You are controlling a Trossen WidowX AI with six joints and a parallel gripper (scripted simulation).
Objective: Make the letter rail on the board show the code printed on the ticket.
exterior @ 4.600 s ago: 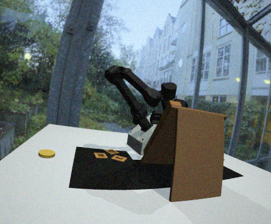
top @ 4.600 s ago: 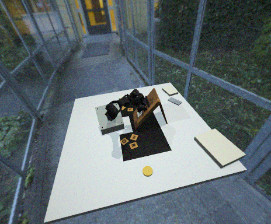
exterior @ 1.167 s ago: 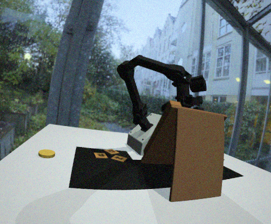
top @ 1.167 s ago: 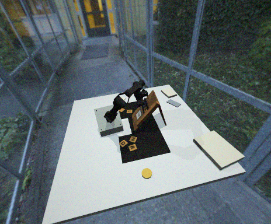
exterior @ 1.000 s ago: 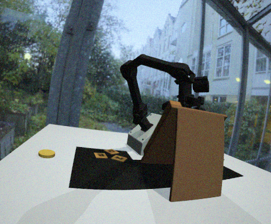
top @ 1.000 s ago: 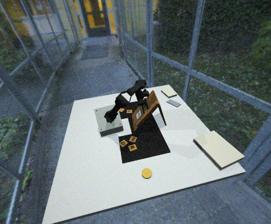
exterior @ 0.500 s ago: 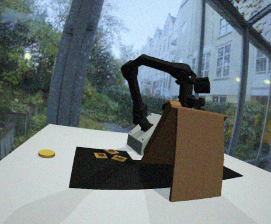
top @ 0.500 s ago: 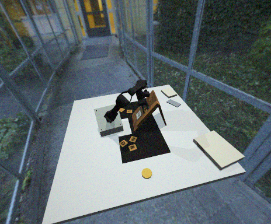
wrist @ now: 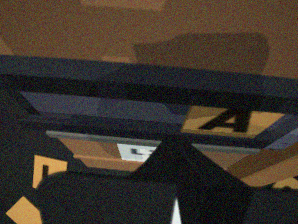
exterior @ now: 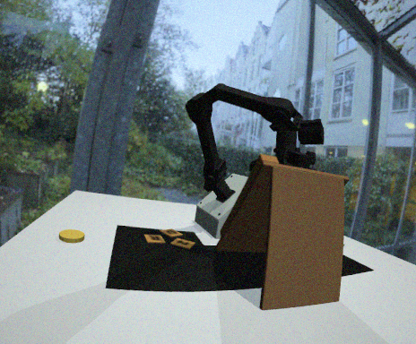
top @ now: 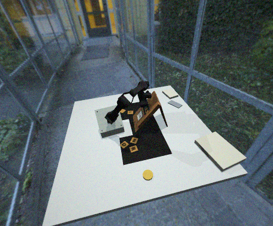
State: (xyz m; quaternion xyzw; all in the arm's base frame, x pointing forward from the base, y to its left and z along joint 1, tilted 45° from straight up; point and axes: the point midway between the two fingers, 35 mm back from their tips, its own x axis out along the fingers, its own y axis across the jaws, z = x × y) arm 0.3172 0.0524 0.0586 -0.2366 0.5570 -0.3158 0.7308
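Right now the orange tile marked 2 is 19 cm to the right of my gripper tip, 18 cm below it and 17 cm behind it. The rest, counted from my gripper tip: orange tile marked l (20 cm to the left, 18 cm below, 10 cm behind); black mat (18 cm below, 12 cm behind, 2 cm to the right); white ticket (10 cm below, 4 cm behind, 2 cm to the left).
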